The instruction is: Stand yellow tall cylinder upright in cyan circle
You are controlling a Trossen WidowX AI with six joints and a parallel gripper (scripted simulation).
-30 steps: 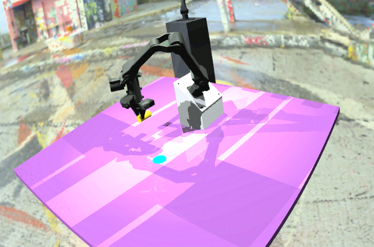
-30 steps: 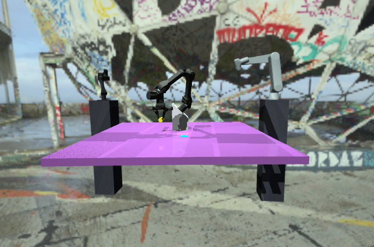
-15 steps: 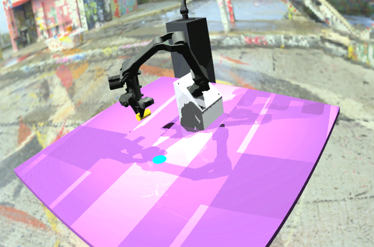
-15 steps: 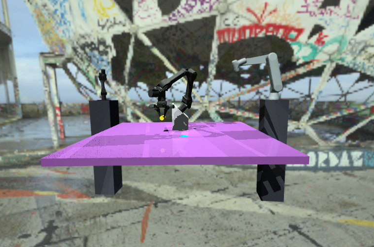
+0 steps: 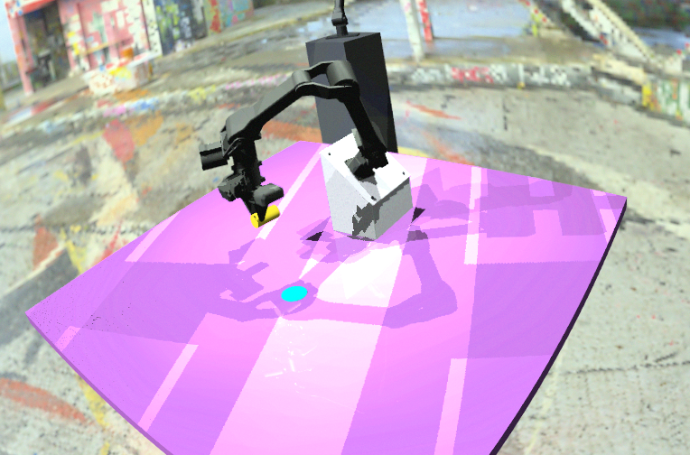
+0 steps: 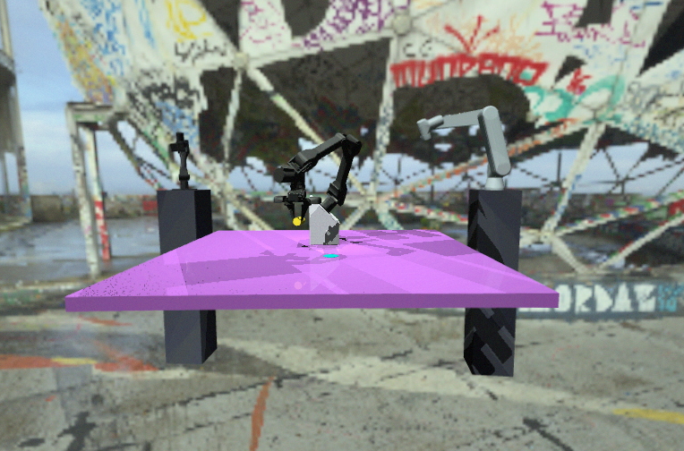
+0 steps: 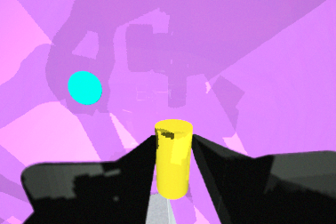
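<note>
Right now my gripper tip is 140 mm to the right of the cyan circle, 130 mm above it and 50 mm short of it. Also, from my gripper tip: yellow cylinder: 20 mm behind.
</note>
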